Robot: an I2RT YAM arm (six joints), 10 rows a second.
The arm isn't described. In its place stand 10 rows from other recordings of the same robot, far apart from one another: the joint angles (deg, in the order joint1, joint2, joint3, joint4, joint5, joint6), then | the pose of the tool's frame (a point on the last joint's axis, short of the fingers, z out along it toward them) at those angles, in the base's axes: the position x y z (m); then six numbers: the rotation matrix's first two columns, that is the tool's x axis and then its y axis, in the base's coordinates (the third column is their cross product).
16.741, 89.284, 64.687, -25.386, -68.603, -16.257 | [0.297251, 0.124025, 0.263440, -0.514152, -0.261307, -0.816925, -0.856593, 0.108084, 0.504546]
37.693, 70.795, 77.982, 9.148, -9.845, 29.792 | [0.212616, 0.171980, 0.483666, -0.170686, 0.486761, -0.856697, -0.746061, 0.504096, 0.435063]
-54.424, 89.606, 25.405, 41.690, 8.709, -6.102 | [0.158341, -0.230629, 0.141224, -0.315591, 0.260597, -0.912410, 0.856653, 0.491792, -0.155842]
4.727, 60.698, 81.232, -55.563, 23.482, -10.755 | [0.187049, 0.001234, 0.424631, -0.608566, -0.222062, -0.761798, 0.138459, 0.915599, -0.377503]
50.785, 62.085, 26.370, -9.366, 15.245, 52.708 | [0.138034, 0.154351, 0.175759, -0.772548, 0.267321, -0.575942, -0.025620, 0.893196, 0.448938]
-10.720, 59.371, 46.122, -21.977, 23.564, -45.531 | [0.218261, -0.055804, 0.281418, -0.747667, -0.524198, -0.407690, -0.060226, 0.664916, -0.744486]
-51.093, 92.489, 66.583, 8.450, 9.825, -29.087 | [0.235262, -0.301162, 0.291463, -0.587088, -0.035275, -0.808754, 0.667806, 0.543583, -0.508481]
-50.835, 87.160, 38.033, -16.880, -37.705, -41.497 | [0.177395, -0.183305, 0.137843, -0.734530, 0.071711, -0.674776, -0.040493, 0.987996, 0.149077]
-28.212, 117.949, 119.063, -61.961, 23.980, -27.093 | [0.380373, -0.220476, 0.318429, -0.961303, 0.043481, -0.272039, 0.189363, 0.821499, -0.537849]
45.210, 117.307, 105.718, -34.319, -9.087, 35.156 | [0.326509, 0.336893, 0.279244, -0.861791, -0.061077, -0.503573, -0.344898, 0.798504, 0.493393]
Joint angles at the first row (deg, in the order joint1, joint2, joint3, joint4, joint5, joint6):
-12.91, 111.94, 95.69, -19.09, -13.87, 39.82
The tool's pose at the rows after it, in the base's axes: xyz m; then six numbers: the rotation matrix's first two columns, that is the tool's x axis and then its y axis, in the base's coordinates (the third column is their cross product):
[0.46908, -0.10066, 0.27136, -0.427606, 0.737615, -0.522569, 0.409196, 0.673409, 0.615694]
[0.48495, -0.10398, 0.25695, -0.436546, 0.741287, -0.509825, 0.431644, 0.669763, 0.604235]
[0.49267, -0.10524, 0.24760, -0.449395, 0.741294, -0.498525, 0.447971, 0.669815, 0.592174]
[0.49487, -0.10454, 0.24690, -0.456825, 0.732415, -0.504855, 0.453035, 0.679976, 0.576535]
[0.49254, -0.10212, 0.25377, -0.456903, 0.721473, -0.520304, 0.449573, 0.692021, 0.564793]
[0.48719, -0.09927, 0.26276, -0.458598, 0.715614, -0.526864, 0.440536, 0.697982, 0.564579]
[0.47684, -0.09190, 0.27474, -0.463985, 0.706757, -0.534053, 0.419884, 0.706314, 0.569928]
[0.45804, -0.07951, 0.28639, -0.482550, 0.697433, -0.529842, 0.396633, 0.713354, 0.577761]
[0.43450, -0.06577, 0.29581, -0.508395, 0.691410, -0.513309, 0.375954, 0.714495, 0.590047]
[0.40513, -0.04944, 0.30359, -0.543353, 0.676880, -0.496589, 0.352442, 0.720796, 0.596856]
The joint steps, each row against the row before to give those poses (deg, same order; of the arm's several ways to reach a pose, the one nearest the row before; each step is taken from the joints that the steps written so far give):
-0.18, 5.41, 5.44, -2.01, 0.53, -0.12
0.08, 4.51, 4.12, -1.18, 0.62, 0.07
0.08, 2.50, 2.33, -1.34, 0.33, -0.22
0.18, 0.69, 1.13, -1.05, 0.69, -0.75
0.27, -0.89, 0.08, -0.68, 0.78, -0.71
0.18, -1.65, -0.69, -0.57, -0.07, -0.30
0.56, -3.16, -2.40, -0.01, -0.43, -0.23
0.96, -5.06, -4.85, -0.08, -0.91, -0.05
1.08, -5.78, -5.74, -0.48, -1.32, 0.31
1.46, -6.79, -6.63, -0.97, -1.24, -0.04

